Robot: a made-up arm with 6 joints.
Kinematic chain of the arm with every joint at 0, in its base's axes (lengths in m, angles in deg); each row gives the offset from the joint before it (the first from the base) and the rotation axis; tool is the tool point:
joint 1: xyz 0 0 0.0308 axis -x
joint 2: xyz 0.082 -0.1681 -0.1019 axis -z
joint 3: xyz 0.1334 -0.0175 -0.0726 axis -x
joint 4: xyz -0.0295 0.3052 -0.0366 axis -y
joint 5: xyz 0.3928 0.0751 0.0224 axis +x
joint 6: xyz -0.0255 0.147 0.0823 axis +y
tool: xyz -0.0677 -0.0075 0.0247
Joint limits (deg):
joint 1: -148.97..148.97
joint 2: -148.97..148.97
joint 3: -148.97..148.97
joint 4: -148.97..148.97
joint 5: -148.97..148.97
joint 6: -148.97..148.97
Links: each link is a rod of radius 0.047 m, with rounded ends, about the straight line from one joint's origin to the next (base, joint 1, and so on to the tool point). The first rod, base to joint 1, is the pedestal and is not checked.
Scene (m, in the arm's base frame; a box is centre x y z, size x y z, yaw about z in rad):
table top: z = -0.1
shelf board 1: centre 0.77 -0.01 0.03 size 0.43 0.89 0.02 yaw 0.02
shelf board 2: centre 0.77 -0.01 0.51 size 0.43 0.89 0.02 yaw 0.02
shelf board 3: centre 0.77 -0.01 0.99 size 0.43 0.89 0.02 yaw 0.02
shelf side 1: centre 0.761 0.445 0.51 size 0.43 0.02 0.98 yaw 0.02
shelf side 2: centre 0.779 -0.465 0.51 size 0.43 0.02 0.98 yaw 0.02
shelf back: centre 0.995 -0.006 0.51 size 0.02 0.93 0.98 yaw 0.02
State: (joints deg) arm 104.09 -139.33 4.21 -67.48 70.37 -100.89
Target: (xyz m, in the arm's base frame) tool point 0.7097 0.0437 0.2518
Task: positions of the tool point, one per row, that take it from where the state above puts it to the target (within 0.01 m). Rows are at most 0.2 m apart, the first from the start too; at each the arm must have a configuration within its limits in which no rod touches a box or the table.
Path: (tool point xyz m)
1: -0.3460 -0.5517 0.3852
2: -0.2091 -0.6235 0.4039
3: -0.0577 -0.6549 0.4045
4: 0.0942 -0.6448 0.3876
5: 0.2340 -0.5964 0.3564
6: 0.3514 -0.5164 0.3162
7: 0.4403 -0.4142 0.2744
8: 0.4992 -0.3007 0.2383
9: 0.5546 -0.2561 0.2258
10: 0.6072 -0.1970 0.2205
11: 0.6528 -0.1257 0.2231
12: 0.6878 -0.0445 0.2337
13: 0.7097 0.0437 0.2518

